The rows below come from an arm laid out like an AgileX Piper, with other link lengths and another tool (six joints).
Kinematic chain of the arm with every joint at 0, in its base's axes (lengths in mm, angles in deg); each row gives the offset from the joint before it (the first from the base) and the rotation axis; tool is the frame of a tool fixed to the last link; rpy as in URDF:
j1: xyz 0 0 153.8 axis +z
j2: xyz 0 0 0 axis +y
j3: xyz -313.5 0 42.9 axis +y
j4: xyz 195.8 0 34.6 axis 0.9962 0 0.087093
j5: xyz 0 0 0 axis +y
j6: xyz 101.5 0 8.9 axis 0.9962 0 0.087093
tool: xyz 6.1 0 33.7 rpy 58.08 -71.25 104.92
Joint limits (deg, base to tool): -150..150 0..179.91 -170..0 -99.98..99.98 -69.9..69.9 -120..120
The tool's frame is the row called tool.
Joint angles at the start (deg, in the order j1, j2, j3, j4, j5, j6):
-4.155, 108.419, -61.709, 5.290, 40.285, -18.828
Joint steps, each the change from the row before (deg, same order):
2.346, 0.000, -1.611, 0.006, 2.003, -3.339
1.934, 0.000, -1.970, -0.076, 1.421, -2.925
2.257, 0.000, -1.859, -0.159, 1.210, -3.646
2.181, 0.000, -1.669, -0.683, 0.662, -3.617
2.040, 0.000, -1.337, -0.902, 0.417, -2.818
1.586, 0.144, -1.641, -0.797, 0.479, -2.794
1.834, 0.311, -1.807, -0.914, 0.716, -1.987
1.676, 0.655, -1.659, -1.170, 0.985, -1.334
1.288, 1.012, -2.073, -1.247, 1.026, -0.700
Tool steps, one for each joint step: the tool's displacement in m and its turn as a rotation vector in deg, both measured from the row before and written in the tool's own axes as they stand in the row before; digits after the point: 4 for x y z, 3 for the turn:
0.0104, -0.0117, -0.0067, 0.686, 1.440, -5.571
0.0116, -0.0071, -0.0070, -0.014, 1.906, -4.669
0.0130, -0.0087, -0.0072, -0.102, 2.258, -5.700
0.0129, -0.0073, -0.0065, -0.668, 2.284, -5.942
0.0118, -0.0061, -0.0053, -0.767, 1.847, -5.208
0.0109, -0.0027, -0.0045, -0.893, 1.742, -4.656
0.0121, -0.0026, -0.0038, -0.734, 1.421, -4.218
0.0104, -0.0027, -0.0009, -0.244, 0.647, -3.741
0.0091, 0.0005, 0.0011, -0.362, 0.248, -2.823

